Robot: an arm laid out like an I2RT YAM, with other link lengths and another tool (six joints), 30 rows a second.
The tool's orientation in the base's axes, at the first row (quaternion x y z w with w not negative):
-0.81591 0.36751 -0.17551 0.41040
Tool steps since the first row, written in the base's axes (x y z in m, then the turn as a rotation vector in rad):
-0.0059 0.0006 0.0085 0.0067 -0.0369 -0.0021
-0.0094 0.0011 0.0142 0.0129 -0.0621 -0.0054
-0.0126 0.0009 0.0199 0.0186 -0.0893 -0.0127
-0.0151 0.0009 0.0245 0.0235 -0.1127 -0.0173
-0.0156 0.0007 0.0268 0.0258 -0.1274 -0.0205
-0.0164 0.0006 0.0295 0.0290 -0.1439 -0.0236
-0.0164 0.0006 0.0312 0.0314 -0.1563 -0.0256
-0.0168 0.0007 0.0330 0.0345 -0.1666 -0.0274
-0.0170 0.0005 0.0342 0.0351 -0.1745 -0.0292
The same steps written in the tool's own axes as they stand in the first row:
-0.0045 -0.0043 -0.0083 0.0320 0.0131 -0.0147
-0.0073 -0.0075 -0.0135 0.0549 0.0228 -0.0227
-0.0094 -0.0105 -0.0189 0.0790 0.0368 -0.0297
-0.0111 -0.0130 -0.0231 0.0998 0.0474 -0.0367
-0.0114 -0.0146 -0.0249 0.1123 0.0547 -0.0414
-0.0119 -0.0163 -0.0271 0.1268 0.0622 -0.0466
-0.0119 -0.0177 -0.0281 0.1376 0.0676 -0.0506
-0.0123 -0.0190 -0.0294 0.1474 0.0716 -0.0533
-0.0123 -0.0198 -0.0303 0.1537 0.0759 -0.0561

